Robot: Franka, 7 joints.
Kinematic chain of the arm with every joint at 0, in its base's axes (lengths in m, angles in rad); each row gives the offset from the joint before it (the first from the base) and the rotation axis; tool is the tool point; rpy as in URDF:
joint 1: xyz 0 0 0.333 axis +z
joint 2: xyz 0 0 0 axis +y
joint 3: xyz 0 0 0.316 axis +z
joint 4: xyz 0.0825 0 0 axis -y
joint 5: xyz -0.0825 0 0.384 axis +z
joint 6: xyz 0 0 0 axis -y
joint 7: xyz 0.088 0 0 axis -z
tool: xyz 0 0 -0.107 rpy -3.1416 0 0
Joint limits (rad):
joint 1: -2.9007..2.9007
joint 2: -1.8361..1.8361
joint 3: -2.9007..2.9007
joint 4: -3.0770..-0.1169
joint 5: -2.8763..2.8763
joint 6: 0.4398..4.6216
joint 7: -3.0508..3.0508
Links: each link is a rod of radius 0.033 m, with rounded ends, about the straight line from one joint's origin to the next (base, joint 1, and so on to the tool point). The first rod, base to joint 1, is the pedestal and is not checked.
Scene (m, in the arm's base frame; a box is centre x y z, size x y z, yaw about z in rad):
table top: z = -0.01
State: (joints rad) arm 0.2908 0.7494 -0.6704 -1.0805 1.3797 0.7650 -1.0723
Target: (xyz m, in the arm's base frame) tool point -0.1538 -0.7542 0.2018
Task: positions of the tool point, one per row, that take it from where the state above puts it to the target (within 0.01 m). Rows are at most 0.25 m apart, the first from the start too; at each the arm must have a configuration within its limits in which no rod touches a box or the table.
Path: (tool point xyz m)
1: 0.6725 -0.1474 0.4148
2: 0.6162 -0.3574 0.3642
3: 0.4900 -0.5435 0.3165
4: 0.3057 -0.6820 0.2730
5: 0.0829 -0.7553 0.2346
6: -0.1538 -0.7542 0.2018

